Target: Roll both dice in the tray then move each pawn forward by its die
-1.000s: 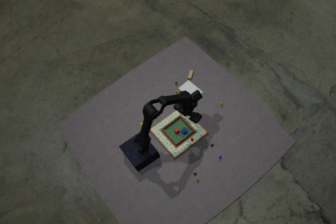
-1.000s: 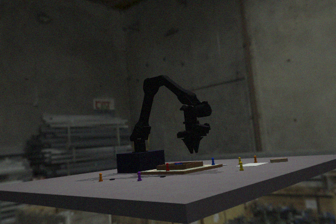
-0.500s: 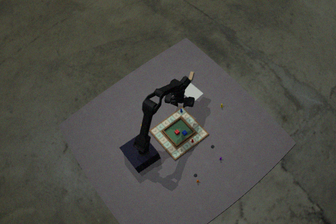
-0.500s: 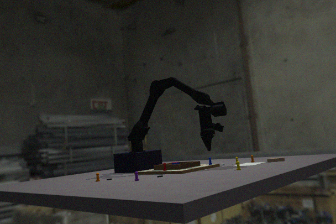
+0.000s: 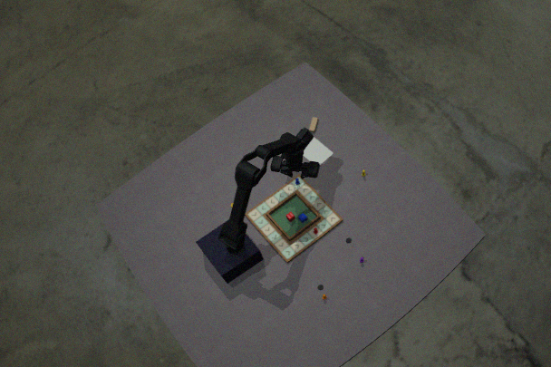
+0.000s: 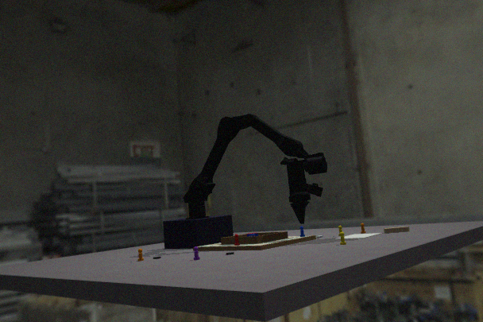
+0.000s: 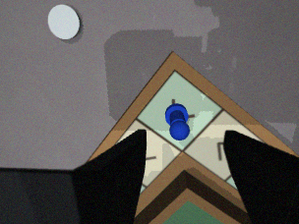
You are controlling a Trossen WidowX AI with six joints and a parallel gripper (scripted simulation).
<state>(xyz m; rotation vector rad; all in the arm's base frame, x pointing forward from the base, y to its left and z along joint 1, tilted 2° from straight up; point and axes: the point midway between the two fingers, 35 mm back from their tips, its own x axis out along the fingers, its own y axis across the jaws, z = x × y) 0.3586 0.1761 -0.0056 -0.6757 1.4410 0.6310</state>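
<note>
Right now the blue pawn is 3 cm below my gripper tip. Round my gripper tip: white disc: 10 cm to the left, 5 cm below, 2 cm behind; then red pawn: 24 cm to the right, 5 cm behind, 3 cm below; then white card: 14 cm ahead, 11 cm to the left, 5 cm below.
</note>
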